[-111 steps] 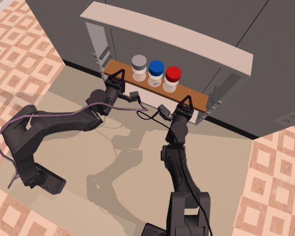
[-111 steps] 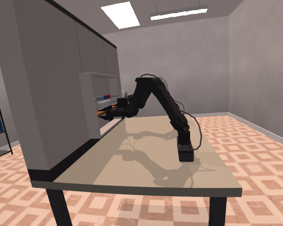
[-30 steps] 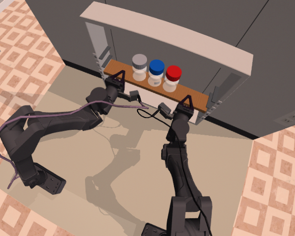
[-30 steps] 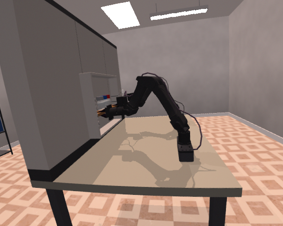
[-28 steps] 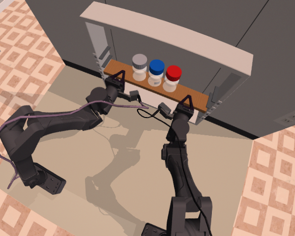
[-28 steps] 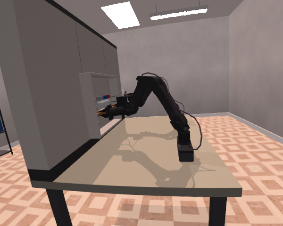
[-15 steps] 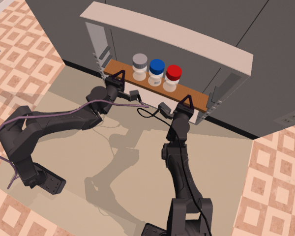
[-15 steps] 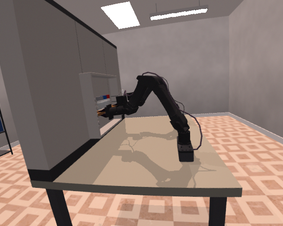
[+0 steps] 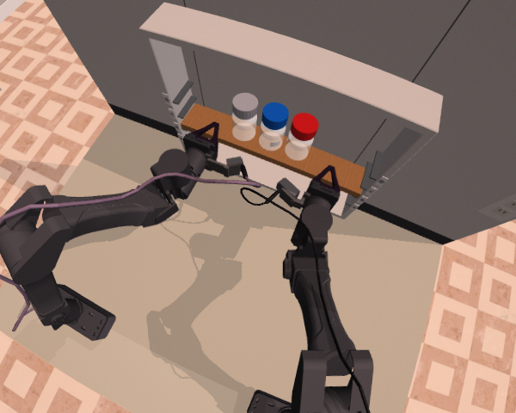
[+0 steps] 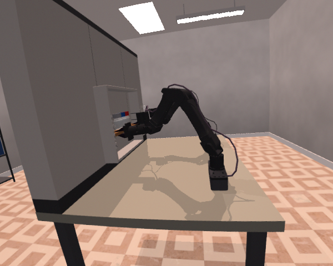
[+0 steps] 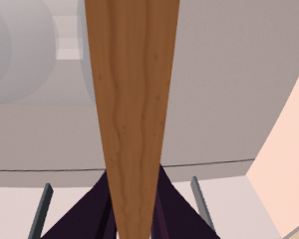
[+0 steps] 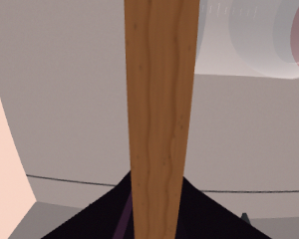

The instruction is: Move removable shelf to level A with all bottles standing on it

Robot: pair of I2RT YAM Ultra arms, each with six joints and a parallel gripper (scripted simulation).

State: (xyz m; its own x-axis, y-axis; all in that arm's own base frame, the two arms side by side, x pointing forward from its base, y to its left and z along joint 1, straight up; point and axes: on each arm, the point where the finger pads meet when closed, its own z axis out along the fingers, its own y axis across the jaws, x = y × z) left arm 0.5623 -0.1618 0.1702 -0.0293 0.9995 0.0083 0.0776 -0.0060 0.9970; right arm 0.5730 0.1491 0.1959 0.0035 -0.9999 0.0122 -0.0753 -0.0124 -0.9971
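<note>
The grey-capped bottle is 70 mm to the right of my left hand, 60 mm above it and 10 mm ahead of it. Round my left hand: blue-capped bottle 140 mm to the right, 60 mm above, 20 mm ahead; then shelf 150 mm to the right, 10 mm ahead; then white wall rack 150 mm to the right, 60 mm above, 10 mm ahead.
Right now my right hand is 1 cm short of the red-capped bottle, 9 cm to the right of it and 6 cm below it. From my right hand the other things lie so: blue-capped bottle (1 cm ahead, 16 cm to the left, 6 cm above); then shelf (15 cm to the left); then white wall rack (15 cm to the left, 6 cm above).
</note>
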